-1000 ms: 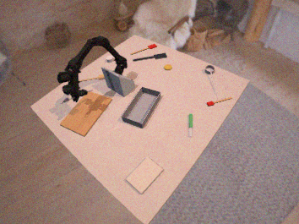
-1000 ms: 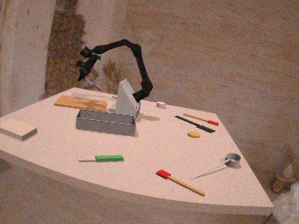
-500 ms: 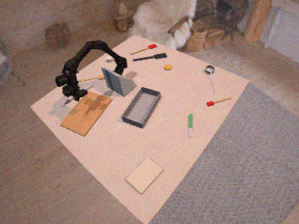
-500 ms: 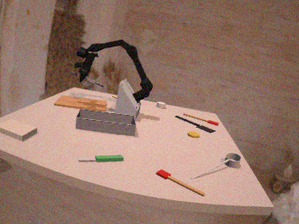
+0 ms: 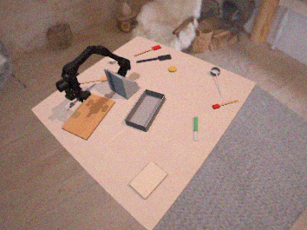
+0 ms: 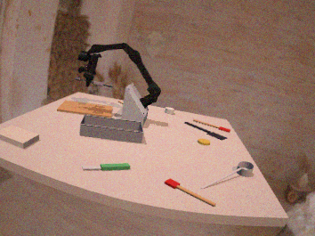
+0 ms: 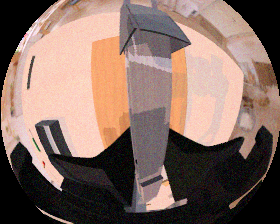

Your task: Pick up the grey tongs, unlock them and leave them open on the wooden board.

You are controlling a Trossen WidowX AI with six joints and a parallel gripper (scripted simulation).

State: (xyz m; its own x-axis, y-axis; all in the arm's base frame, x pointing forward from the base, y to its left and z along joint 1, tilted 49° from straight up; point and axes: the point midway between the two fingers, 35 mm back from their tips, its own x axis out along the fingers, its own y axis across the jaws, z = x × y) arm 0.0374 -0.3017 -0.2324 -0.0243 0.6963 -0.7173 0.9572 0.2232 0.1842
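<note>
The orange wooden board lies 140 mm below my gripper tip. Round my gripper tip: grey roasting tin 310 mm ahead, 290 mm to the left, 120 mm below; then green-handled tool 660 mm ahead, 380 mm to the left, 140 mm below; then pale block 660 mm ahead, 50 mm to the right, 140 mm below.
</note>
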